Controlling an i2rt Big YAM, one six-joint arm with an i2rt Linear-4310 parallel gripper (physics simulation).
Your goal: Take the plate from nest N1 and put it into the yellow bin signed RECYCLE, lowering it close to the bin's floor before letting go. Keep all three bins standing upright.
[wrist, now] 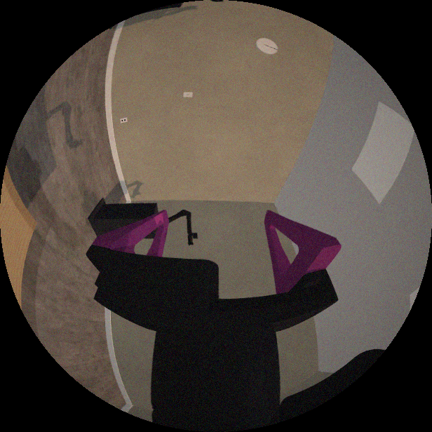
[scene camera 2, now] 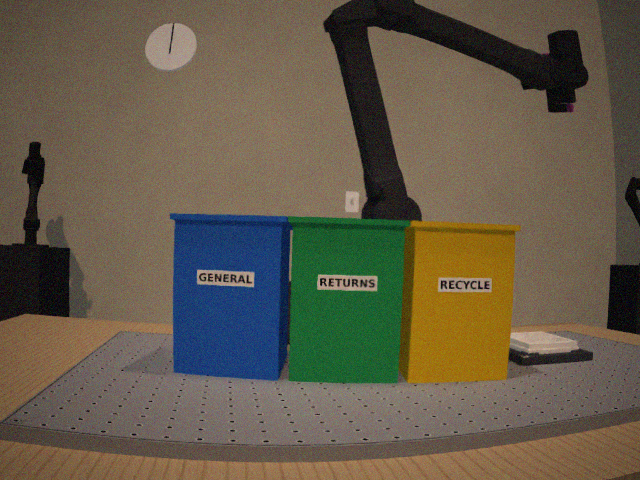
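Observation:
A white plate (scene camera 2: 542,342) lies flat on a low black nest (scene camera 2: 560,357) to the right of the yellow bin, partly hidden behind it; no nest label is readable. The yellow bin (scene camera 2: 460,330) signed RECYCLE stands upright at the right end of the row of bins. My gripper (scene camera 2: 568,107) (wrist: 216,215) is open and empty, its two magenta fingers wide apart in the wrist view. In the scene view it is high up at the right, well above the plate's height. The wrist view faces walls and floor; the plate and bins do not show there. The bin's inside is hidden.
The green RETURNS bin (scene camera 2: 346,330) and blue GENERAL bin (scene camera 2: 227,325) stand upright to the left of the yellow bin, close together. All stand on a grey perforated board (scene camera 2: 258,413) on a wooden table (scene camera 2: 46,343). Another arm (scene camera 2: 34,196) stands on a black pedestal beyond the table.

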